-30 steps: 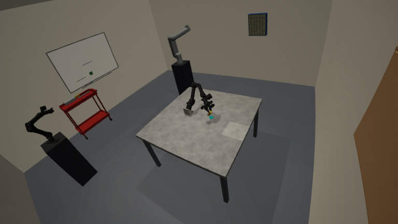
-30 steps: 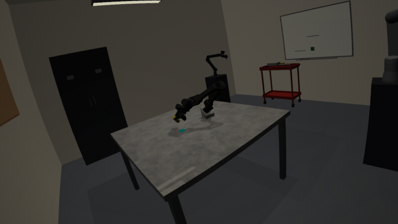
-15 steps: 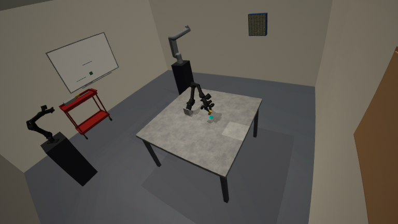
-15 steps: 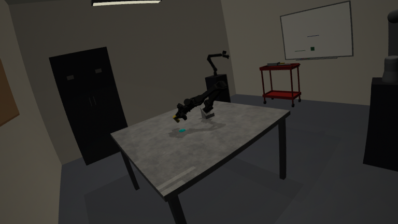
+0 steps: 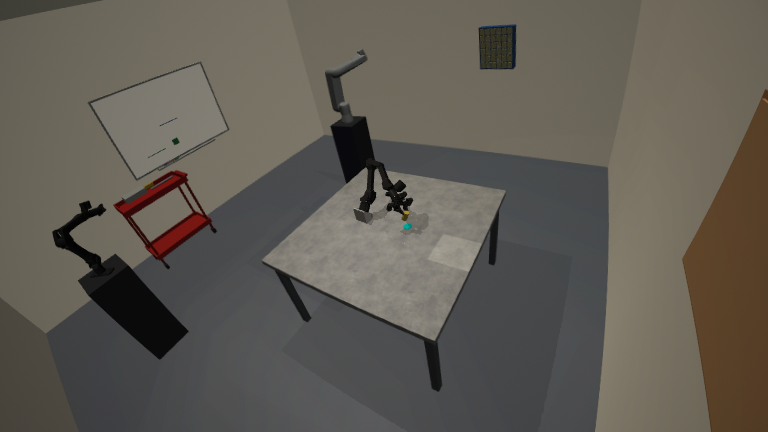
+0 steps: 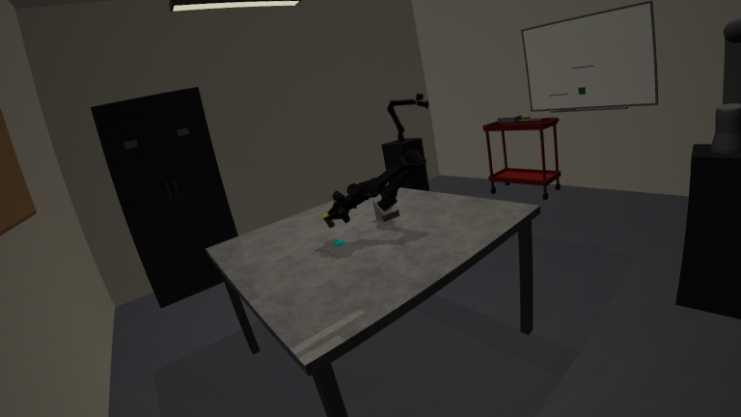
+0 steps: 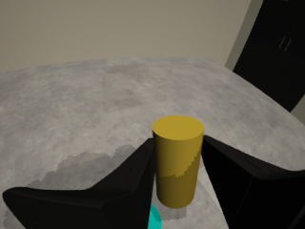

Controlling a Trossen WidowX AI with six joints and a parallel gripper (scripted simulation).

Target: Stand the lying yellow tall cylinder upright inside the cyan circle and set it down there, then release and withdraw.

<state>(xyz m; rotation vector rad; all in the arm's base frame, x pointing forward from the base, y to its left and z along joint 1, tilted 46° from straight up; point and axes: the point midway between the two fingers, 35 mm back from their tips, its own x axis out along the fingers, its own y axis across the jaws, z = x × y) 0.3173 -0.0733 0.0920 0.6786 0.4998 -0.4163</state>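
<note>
Now: gripper tip 14 cm above the cyan circle, 3 cm to the right of it and 2 cm past it. Round my gripper tip: yellow tall cylinder: 2 cm below, 1 cm behind.
</note>
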